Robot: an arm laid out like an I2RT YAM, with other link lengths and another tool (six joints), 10 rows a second.
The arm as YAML. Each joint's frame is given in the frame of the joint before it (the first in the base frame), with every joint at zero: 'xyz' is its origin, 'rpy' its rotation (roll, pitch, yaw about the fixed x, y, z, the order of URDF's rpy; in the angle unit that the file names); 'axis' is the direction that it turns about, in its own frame. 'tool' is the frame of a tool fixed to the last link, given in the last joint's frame.
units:
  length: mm
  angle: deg
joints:
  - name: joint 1
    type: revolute
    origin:
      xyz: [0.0, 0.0, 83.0]
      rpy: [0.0, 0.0, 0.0]
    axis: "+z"
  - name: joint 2
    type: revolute
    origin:
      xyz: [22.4, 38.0, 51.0]
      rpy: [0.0, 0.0, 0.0]
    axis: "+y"
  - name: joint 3
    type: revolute
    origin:
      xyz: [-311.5, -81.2, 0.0]
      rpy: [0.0, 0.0, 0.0]
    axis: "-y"
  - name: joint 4
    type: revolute
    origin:
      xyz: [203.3, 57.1, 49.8]
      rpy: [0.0, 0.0, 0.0]
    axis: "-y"
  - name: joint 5
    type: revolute
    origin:
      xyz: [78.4, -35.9, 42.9]
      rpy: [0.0, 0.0, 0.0]
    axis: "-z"
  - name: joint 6
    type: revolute
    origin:
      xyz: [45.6, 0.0, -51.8]
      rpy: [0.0, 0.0, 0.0]
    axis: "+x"
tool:
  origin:
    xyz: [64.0, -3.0, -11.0]
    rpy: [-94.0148, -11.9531, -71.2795]
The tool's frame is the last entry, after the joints.
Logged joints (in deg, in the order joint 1, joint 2, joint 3, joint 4, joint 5, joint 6), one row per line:
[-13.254, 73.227, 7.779, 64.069, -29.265, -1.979]
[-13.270, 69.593, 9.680, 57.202, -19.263, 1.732]
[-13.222, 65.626, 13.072, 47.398, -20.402, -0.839]
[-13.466, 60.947, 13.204, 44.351, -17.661, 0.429]
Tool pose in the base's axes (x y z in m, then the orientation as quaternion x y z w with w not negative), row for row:
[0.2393, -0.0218, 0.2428, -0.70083, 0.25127, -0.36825, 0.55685]
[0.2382, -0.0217, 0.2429, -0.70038, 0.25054, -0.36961, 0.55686]
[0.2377, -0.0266, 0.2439, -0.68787, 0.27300, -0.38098, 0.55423]
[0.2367, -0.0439, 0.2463, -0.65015, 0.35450, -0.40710, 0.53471]
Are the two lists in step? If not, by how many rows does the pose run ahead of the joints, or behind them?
The pose runs 2 rows behind the joints: the pose in row i belongs to the joints in row i - 2.
